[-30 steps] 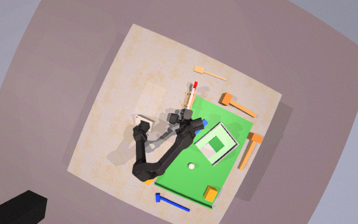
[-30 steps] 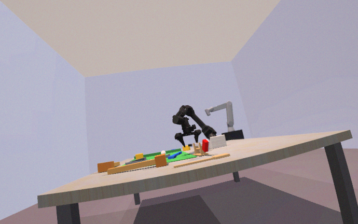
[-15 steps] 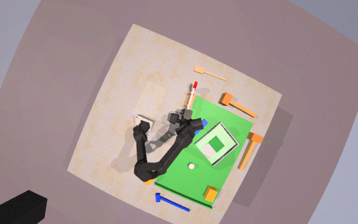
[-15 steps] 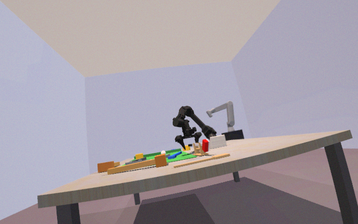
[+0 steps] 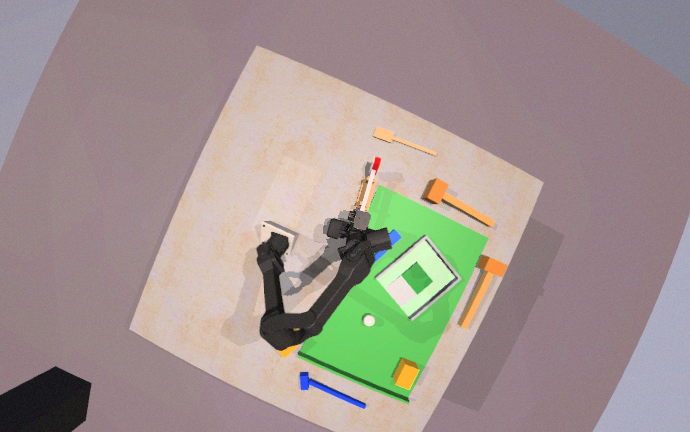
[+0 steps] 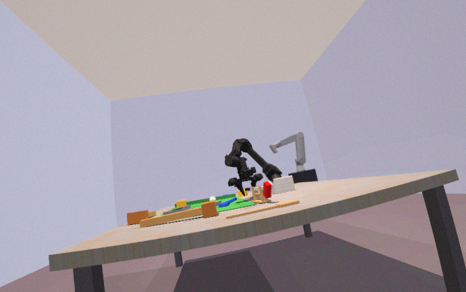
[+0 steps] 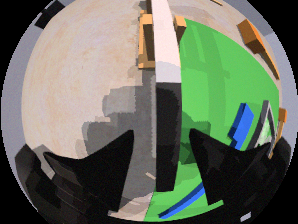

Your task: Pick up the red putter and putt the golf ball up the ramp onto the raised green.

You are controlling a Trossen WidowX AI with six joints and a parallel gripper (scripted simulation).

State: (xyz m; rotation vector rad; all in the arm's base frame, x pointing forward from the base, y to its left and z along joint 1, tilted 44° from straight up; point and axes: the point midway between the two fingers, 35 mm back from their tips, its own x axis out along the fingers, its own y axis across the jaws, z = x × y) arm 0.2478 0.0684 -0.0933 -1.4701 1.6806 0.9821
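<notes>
Right now the red putter is 1 cm behind my gripper tip, 11 cm to the left of it and 3 cm above it. From my gripper tip the other things lie so: white golf ball: 15 cm ahead, 32 cm to the right, 1 cm below.
</notes>
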